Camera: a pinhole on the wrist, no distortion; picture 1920 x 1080 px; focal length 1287.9 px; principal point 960.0 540.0 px. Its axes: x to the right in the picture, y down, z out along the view. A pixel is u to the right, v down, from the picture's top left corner.
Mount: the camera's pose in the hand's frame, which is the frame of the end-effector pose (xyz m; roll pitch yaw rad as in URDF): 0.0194 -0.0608 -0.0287 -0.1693 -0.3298 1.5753
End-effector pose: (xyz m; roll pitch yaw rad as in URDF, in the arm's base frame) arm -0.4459 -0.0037 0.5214 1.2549 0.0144 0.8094
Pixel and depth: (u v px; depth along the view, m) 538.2 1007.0 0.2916
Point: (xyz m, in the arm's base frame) -0.3511 -0.2813 0.3567
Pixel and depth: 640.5 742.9 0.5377
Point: -0.1877 -0.4658 0.3156
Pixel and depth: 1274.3 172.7 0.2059
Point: -0.2682 -0.1145 0.5015
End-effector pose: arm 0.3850 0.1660 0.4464 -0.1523 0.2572 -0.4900
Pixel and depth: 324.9 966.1 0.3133
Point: 0.1978 -0.0386 0.7132
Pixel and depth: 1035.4 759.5 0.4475
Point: 0.3108 0.0753 0.8734
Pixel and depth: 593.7 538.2 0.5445
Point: 0.2864 -0.1351 0.9304
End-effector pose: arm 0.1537 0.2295 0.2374 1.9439 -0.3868 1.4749
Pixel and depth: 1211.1 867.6 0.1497
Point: 0.2312 0.2255 0.1142
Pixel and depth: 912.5 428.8 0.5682
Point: 0.5362 0.3304 -0.1708
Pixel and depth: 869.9 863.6 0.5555
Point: 0.4740 0.1600 -0.2270
